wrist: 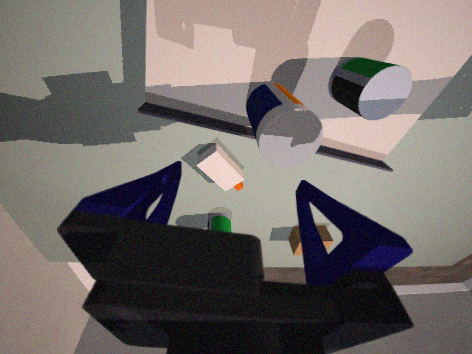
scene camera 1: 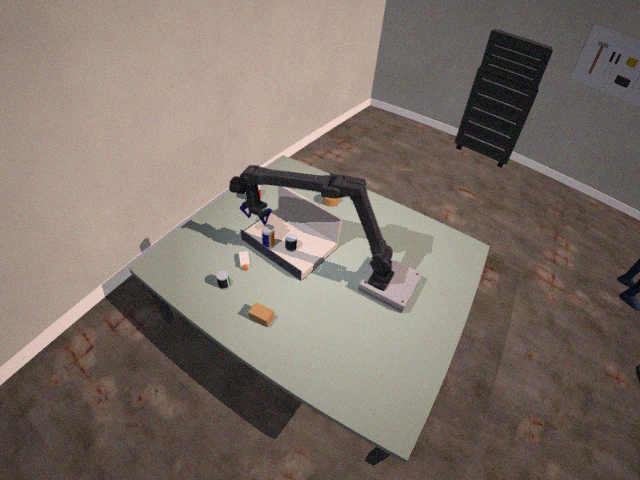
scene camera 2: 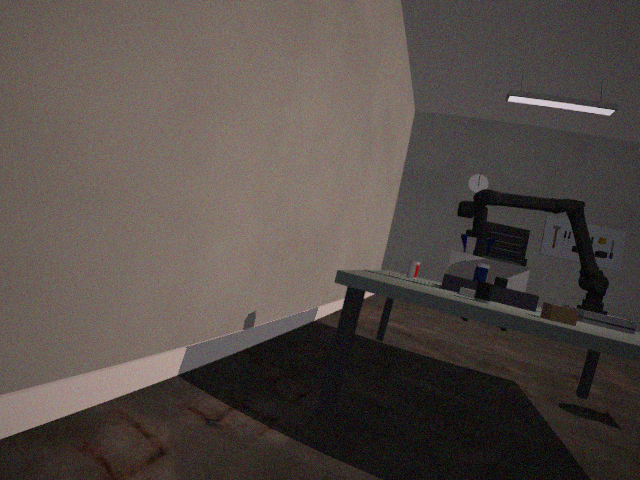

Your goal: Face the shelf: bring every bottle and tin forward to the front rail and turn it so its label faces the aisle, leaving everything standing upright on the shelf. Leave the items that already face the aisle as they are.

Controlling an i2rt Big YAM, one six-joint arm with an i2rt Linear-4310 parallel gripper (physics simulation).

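Where they show: gripper, between the fingertips: (wrist: 241,177) (scene camera 1: 257,220) (scene camera 2: 475,253); arm's base, origin of its link: (scene camera 1: 380,278) (scene camera 2: 591,311).
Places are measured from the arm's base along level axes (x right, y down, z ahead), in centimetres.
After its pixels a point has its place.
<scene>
My gripper (scene camera 1: 256,219) {x -13.7, y -12.9, z 59.9 cm} (scene camera 2: 477,251) {x -13.7, y -12.9, z 59.9 cm} (wrist: 241,177) {x -13.7, y -12.9, z 59.9 cm} is open and empty above the shelf's left end, over the tall can. The tall navy can (scene camera 1: 267,236) {x -14.3, y -7.0, z 53.6 cm} (scene camera 2: 481,272) {x -14.7, y -5.5, z 56.0 cm} (wrist: 287,132) {x -11.0, y -9.3, z 55.9 cm} has a grey lid and an orange patch. It stands upright close behind the front rail (scene camera 1: 273,257) {x -16.7, y 2.2, z 48.5 cm} (scene camera 2: 511,299) {x -17.4, y 2.7, z 41.8 cm} (wrist: 192,116) {x -14.5, y 0.4, z 65.1 cm}, its navy side towards scene camera 2. A short black tin (scene camera 1: 291,242) {x -9.0, y -4.7, z 43.6 cm} (scene camera 2: 500,282) {x -9.6, y -3.2, z 46.0 cm} (wrist: 350,89) {x -7.3, y -3.5, z 47.9 cm} with a pale lid stands upright to its right, set back from the rail. Its green patch faces the shelf's back. The shelf floor (scene camera 1: 321,243) {x 4.3, y 1.5, z 34.7 cm} (wrist: 172,65) {x -9.0, y 1.6, z 67.8 cm} is pale.
In front of the shelf are a white box (scene camera 1: 244,259) {x -25.7, y 2.6, z 59.1 cm} (scene camera 2: 467,292) {x -26.5, y 3.9, z 61.6 cm} (wrist: 221,167) {x -23.8, y 2.5, z 60.0 cm} with an orange end, a black-green tin (scene camera 1: 222,279) {x -43.0, y -1.5, z 56.7 cm} (wrist: 220,224) {x -38.6, y 1.8, z 58.4 cm} and a brown block (scene camera 1: 261,314) {x -45.9, y 0.4, z 32.5 cm} (scene camera 2: 559,313) {x -48.0, y 2.6, z 34.9 cm}. A red-white can (scene camera 1: 258,192) (scene camera 2: 414,269) {x 12.9, y 0.2, z 85.6 cm} stands left; an orange object (scene camera 1: 330,200) {x 35.9, y 0.9, z 48.3 cm} is behind.
</scene>
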